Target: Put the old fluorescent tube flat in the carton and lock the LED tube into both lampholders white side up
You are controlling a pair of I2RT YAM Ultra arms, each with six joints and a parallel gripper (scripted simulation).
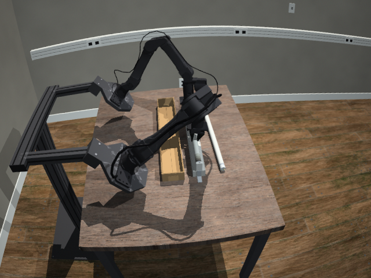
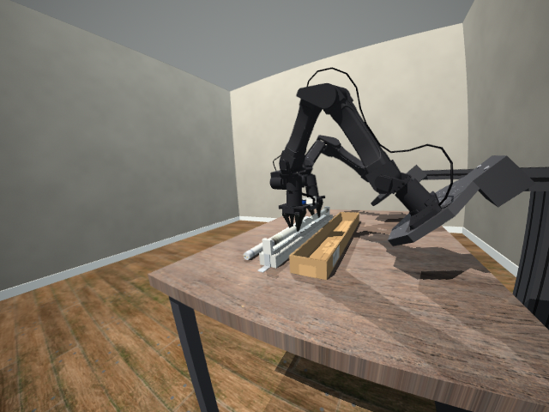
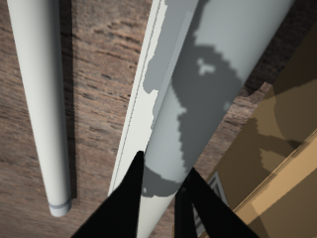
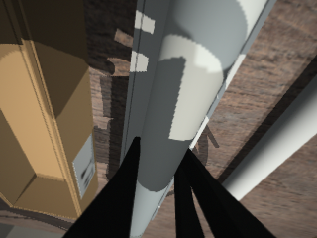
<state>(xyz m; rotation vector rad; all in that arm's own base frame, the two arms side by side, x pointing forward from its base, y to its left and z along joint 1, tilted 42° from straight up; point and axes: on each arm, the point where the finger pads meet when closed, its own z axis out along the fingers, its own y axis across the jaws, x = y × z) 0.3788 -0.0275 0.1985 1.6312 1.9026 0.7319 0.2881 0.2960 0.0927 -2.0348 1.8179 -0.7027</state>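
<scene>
Right now the light fixture is 20 mm behind my left hand, 120 mm to the right of it and 10 mm below it. Round my left hand: old fluorescent tube (20 mm behind, 120 mm to the right); then carton (140 mm behind, 100 mm to the right, 40 mm below); then LED tube (90 mm ahead, 130 mm to the right, 50 mm below).
The old fluorescent tube is 12 cm to the left of my right hand and 2 cm ahead of it. The rest, counted from my right hand: light fixture 12 cm to the left, 2 cm ahead, 1 cm below; carton 13 cm to the left, 11 cm behind, 4 cm below; LED tube 12 cm ahead, 11 cm to the left, 5 cm below.
</scene>
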